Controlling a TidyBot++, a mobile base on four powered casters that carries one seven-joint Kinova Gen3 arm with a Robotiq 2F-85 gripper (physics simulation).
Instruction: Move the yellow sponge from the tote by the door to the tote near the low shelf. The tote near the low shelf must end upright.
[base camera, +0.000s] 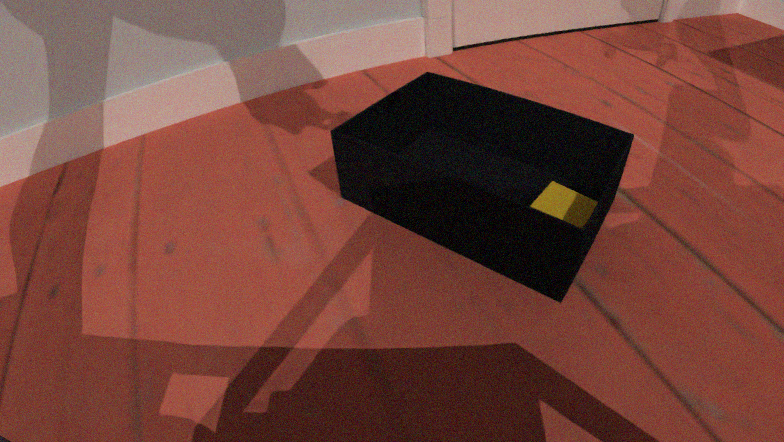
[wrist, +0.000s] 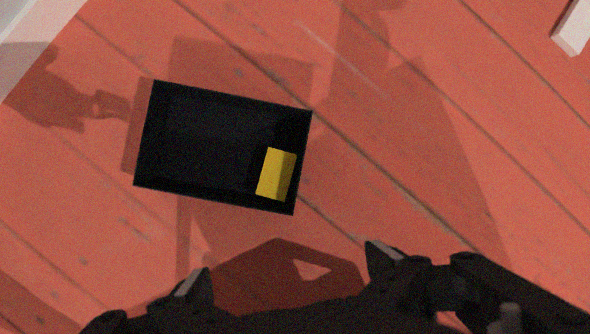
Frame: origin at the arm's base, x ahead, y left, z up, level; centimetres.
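Seen in the pictures: gripper, fingertip midpoint: (wrist: 290, 271).
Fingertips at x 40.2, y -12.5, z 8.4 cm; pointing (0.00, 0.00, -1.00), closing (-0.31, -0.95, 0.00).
Pixels of each thing's top centre, then the offset from my fingertips to it. Level surfaces: height alone.
- black tote, top centre: (base camera: 488, 129) (wrist: 223, 147) dx +12.9, dy +4.8, dz -38.0 cm
- yellow sponge, top centre: (base camera: 557, 214) (wrist: 276, 174) dx +4.0, dy -1.9, dz -43.2 cm
- red plank floor, surface height: dz -48.0 cm
The black tote (base camera: 466, 236) (wrist: 215, 195) by the door stands upright on the floor, open side up. The yellow sponge (base camera: 554, 201) (wrist: 272, 174) lies inside it, close to the short end wall at the right in both views. One part of the sponge looks darker than the rest. My gripper (wrist: 290, 271) is open and empty at the bottom of the wrist view. It hangs above the floor, apart from the tote and sponge. The gripper does not show in the base camera view. The tote near the low shelf and the shelf do not show in either view.
A pale door (base camera: 549, 21) and a white baseboard (base camera: 181, 90) run behind the tote. The tote stands a little out from the wall. A white block-like object (wrist: 575, 32) shows at the top right of the wrist view. Shadows of the arm fall across the red plank floor (base camera: 219, 285).
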